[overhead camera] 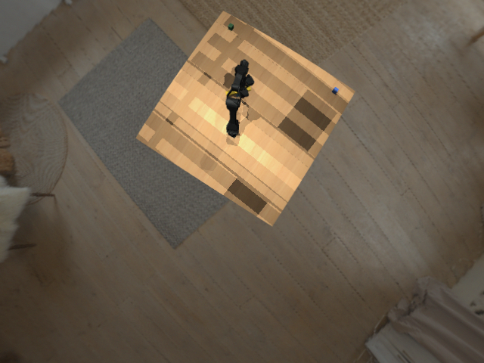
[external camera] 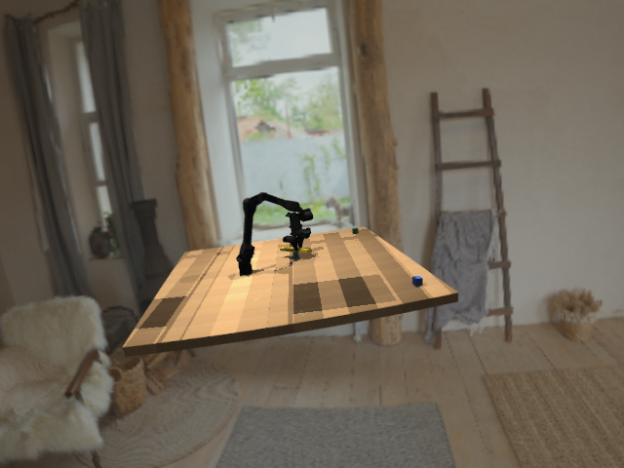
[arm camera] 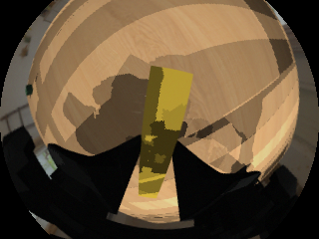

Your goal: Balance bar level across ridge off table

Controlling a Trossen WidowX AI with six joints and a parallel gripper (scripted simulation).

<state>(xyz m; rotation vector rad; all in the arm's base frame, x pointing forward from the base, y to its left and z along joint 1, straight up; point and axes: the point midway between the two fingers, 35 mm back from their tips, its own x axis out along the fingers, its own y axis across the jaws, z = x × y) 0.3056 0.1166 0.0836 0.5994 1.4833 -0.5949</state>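
Now: gripper tip 20 mm past the yellow bar and 20 mm to the right of it. The rest, counted from my gripper tip: blue cube (430 mm ahead, 620 mm to the right, 30 mm below); then green cube (430 mm ahead, 380 mm to the left, 30 mm below).
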